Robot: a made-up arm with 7 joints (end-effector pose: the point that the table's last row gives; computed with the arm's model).
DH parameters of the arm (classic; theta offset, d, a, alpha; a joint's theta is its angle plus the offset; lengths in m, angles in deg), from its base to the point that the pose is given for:
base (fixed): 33.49 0 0.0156 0
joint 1: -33.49 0.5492 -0.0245 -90
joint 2: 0 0.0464 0.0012 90
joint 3: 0 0.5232 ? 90
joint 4: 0 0.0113 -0.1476 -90
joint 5: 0 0.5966 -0.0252 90
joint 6: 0 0.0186 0.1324 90
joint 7: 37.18 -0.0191 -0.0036 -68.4
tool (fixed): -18.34 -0.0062 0 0
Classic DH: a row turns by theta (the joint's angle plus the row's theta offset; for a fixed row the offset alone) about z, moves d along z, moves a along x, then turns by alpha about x.
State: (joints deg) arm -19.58 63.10 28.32 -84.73 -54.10 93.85 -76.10
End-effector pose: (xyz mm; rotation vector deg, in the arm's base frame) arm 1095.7 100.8 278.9 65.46 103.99 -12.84
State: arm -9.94 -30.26 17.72 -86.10 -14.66 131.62 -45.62
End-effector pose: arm 238.7 259.7 1642.5 70.07 -16.01 60.72
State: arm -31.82 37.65 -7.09 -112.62 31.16 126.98 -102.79
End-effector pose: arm 712.4 -595.1 432.6 136.31 25.93 -6.42
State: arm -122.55 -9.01 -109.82 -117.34 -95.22 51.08 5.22
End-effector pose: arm -365.3 722.4 834.5 17.51 -2.97 81.86
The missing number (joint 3, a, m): 0.1061
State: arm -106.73 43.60 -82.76 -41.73 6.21 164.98 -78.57
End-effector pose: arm -447.7 -668.8 1404.6 -0.38 -9.31 -92.28
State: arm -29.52 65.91 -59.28 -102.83 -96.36 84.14 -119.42
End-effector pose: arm 238.8 -890.3 346.6 -26.77 -115.49 105.27
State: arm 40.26 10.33 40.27 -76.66 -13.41 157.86 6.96
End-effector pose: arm 184.0 775.3 1409.5 152.35 31.87 71.31
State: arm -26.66 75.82 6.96 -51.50 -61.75 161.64 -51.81
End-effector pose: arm 1125.1 -307.9 401.2 61.34 30.94 25.01
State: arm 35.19 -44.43 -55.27 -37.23 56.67 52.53 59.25
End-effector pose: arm -331.4 -622.2 1570.3 -150.98 28.53 30.58
